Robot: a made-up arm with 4 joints.
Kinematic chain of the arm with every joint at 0, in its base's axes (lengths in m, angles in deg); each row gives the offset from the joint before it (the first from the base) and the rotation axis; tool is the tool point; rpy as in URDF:
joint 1: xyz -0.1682 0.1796 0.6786 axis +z
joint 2: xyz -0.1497 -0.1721 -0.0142 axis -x
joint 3: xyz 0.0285 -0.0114 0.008 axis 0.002 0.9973 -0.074
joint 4: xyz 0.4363 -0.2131 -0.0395 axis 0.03 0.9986 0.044
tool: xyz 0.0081 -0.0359 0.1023 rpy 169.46 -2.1 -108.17
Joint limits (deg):
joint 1: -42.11..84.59
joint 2: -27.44..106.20
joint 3: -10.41..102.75
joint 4: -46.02..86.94
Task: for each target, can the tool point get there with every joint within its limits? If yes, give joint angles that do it. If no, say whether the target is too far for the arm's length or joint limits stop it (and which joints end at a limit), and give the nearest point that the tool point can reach.
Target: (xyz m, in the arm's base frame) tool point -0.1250 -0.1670 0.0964
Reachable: yes | joints 31.90 -16.10 90.23 64.37
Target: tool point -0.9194 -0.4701 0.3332
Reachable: no: too far | nearest point -0.7366 -0.3120 0.4326 | short by 0.261 m
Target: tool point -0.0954 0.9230 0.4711
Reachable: no: joint limits stop it (at a limit: joint 1, joint 2, joint 4) | nearest point 0.2177 0.5452 0.4314 | short by 0.492 m
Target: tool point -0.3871 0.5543 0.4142
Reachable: no: joint limits stop it (at a limit: joint 1, joint 2, joint 3, joint 4) | nearest point -0.5304 0.2292 0.0997 | short by 0.474 m
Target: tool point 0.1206 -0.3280 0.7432
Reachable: yes | joints -14.16 10.70 -1.29 54.87
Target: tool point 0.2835 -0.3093 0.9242
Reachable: yes | joints 36.29 85.87 65.86 65.17
